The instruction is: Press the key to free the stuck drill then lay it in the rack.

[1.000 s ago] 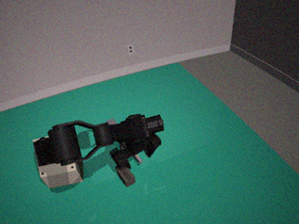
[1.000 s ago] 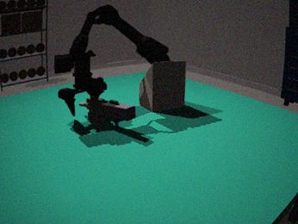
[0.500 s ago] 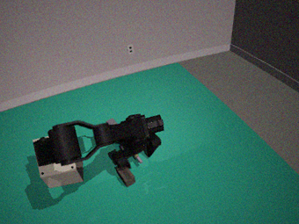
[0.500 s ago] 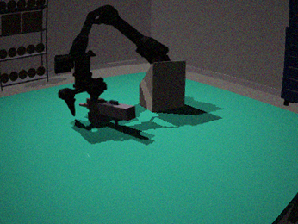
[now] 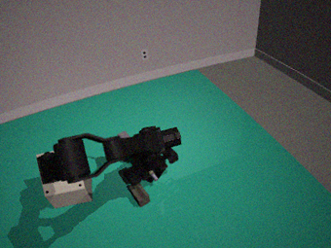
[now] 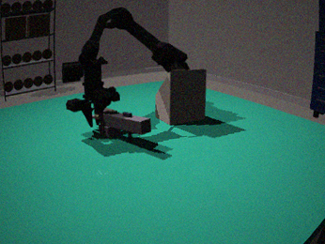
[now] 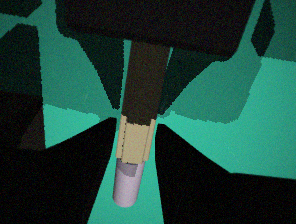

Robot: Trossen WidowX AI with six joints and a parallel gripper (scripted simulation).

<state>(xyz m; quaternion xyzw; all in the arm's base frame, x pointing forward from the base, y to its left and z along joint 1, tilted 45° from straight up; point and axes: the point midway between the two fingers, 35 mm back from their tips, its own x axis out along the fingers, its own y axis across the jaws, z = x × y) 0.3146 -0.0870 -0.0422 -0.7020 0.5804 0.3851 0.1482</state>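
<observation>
The drill lies 20 mm behind my gripper tip, 40 mm to the left of it and 40 mm above it. The rest, counted from my gripper tip: grey housing (50 mm behind, 130 mm to the left, 40 mm above); then dark brown block (60 mm behind, 50 mm to the right, 10 mm above); then small dark key (60 mm behind, 150 mm to the left, 40 mm above).
</observation>
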